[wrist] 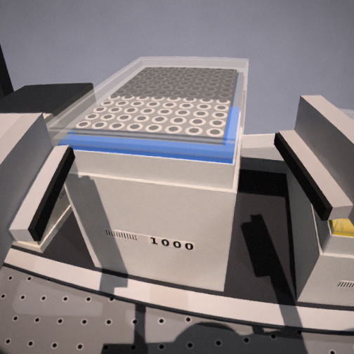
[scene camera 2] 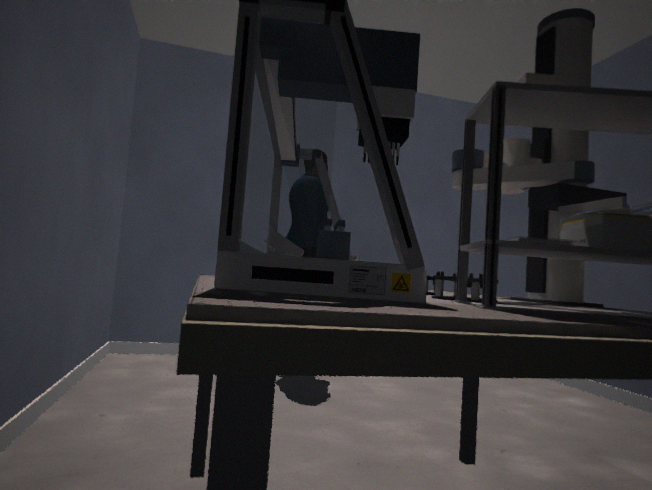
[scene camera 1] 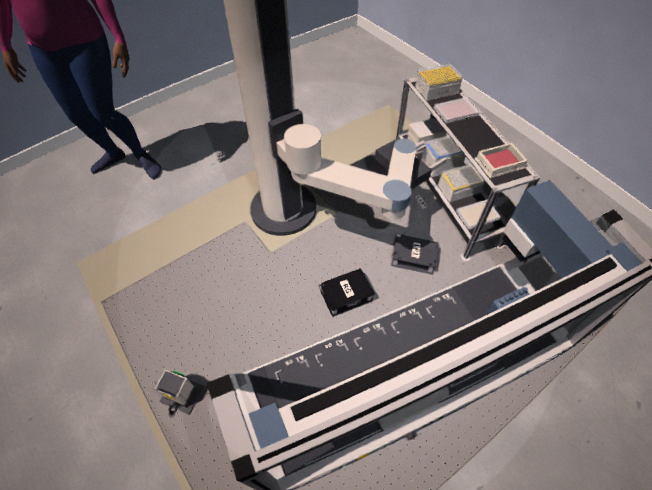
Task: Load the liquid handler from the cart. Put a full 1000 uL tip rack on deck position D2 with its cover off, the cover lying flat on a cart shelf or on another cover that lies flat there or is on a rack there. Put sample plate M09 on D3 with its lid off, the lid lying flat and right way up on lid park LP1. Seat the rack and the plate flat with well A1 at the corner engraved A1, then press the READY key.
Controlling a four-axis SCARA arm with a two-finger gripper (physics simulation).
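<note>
A 1000 tip rack (wrist: 155,215) with a blue band stands on the cart's lower shelf under its clear cover (wrist: 192,62); it also shows in scene camera 1 (scene camera 1: 443,151). Its tips fill the visible wells. My gripper (wrist: 172,124) is open, its two fingers apart in front of the rack, one toward each side, with nothing held. The fingers are hard to make out in scene camera 1. The deck (scene camera 1: 477,290) has engraved corner marks. A dark lid park (scene camera 1: 427,253) seems labelled LP1. Plate M09 and the READY key cannot be identified.
A yellow-banded rack (wrist: 325,270) (scene camera 1: 459,184) stands right of the 1000 rack, close to the right finger. A dark-topped box (wrist: 60,100) stands at left. The cart (scene camera 1: 478,223) has posts and an upper shelf. A black RG block (scene camera 1: 337,295) lies before the deck. A person (scene camera 1: 68,63) stands behind.
</note>
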